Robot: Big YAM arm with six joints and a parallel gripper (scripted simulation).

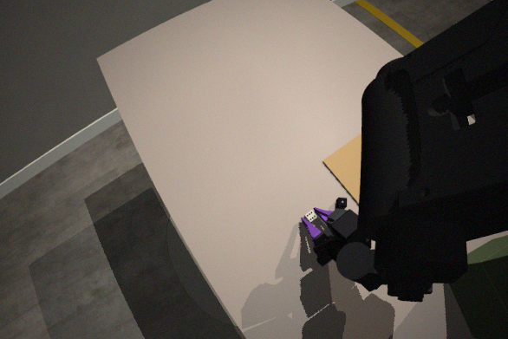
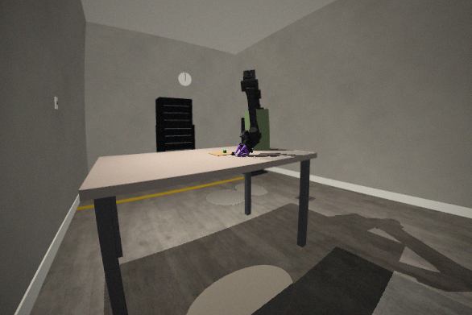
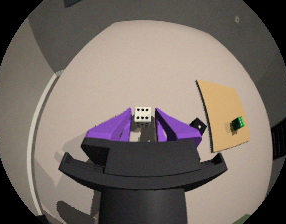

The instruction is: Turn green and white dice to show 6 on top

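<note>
The white die lies right at my hand. From my hand the other things lie so: black die (2 cm behind, 7 cm to the right); tan mat (1 cm ahead, 18 cm to the right, 1 cm below); green die (2 cm behind, 18 cm to the right).
</note>
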